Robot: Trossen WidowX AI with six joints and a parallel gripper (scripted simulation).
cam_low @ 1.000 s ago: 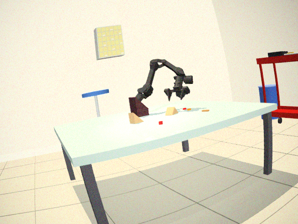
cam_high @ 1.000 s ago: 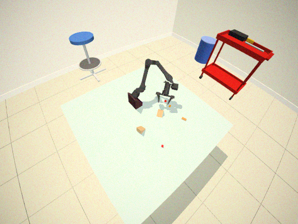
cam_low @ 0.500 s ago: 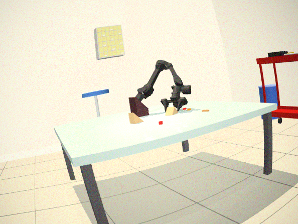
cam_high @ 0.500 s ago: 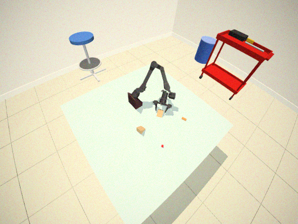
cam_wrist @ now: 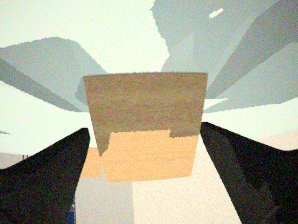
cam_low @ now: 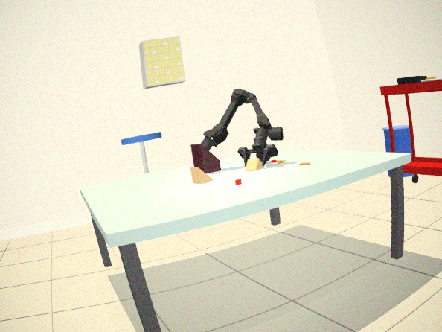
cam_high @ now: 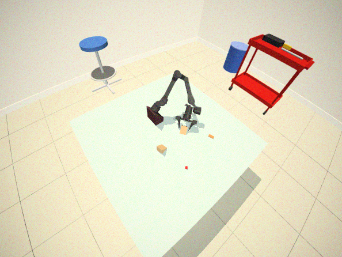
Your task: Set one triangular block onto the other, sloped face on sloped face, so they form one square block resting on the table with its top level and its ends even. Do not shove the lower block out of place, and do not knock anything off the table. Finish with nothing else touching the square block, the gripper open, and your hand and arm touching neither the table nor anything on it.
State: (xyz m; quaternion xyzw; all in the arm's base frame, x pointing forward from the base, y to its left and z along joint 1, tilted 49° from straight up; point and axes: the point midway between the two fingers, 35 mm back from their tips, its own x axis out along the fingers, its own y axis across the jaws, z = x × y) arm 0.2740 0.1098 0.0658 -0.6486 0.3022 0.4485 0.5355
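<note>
The orange cube lies 1 cm ahead of my gripper tip, 15 cm to the left of it and 1 cm below it. From my gripper tip the other things lie so: small red cube (24 cm ahead, 24 cm to the right, 1 cm below).
</note>
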